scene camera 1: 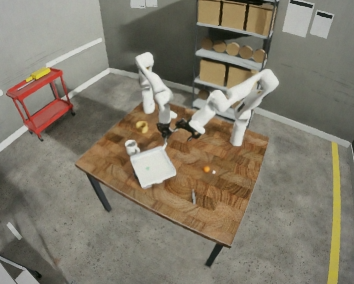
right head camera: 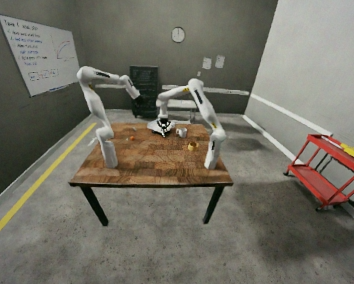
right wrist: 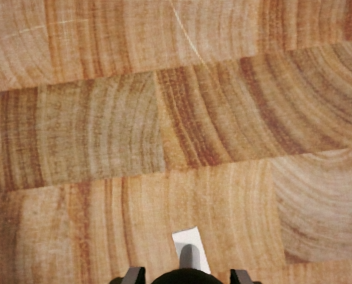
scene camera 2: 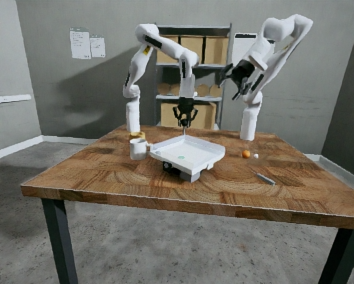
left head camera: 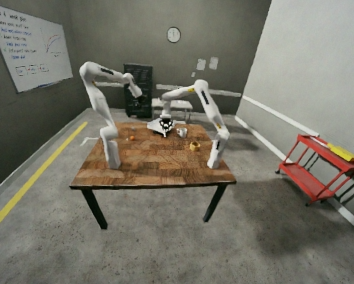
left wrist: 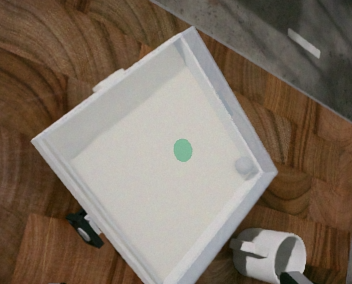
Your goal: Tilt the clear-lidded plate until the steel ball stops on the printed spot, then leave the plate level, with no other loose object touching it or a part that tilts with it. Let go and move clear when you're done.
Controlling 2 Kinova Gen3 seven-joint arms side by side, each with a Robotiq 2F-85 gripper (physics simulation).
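Observation:
The white plate (scene camera 1: pixel 157 167) (scene camera 2: pixel 192 150) (left wrist: pixel 125 175), with raised walls, sits on a base on the table. Its clear lid is hard to make out. The green spot (scene camera 1: pixel 147 169) (scene camera 2: pixel 181 157) (left wrist: pixel 183 150) is near its middle. In the left wrist view the steel ball (left wrist: pixel 244 166) is away from the spot, by the plate's right corner. I cannot tell exactly how level the plate is. My right gripper (scene camera 2: pixel 185 121) (right wrist: pixel 187 276) is shut on the dark round knob on the plate's white arm. My left gripper (scene camera 1: pixel 181 131) (scene camera 2: pixel 227 90) is open and empty, high above the table.
A white mug (scene camera 1: pixel 131 146) (scene camera 2: pixel 138 149) (left wrist: pixel 265 255) stands close beside the plate, with a narrow gap in the left wrist view. A yellow ring (scene camera 1: pixel 142 126), an orange ball (scene camera 1: pixel 207 169) (scene camera 2: pixel 245 154), a small white ball (scene camera 1: pixel 214 172) and a grey tool (scene camera 1: pixel 194 196) (scene camera 2: pixel 265 178) lie farther off.

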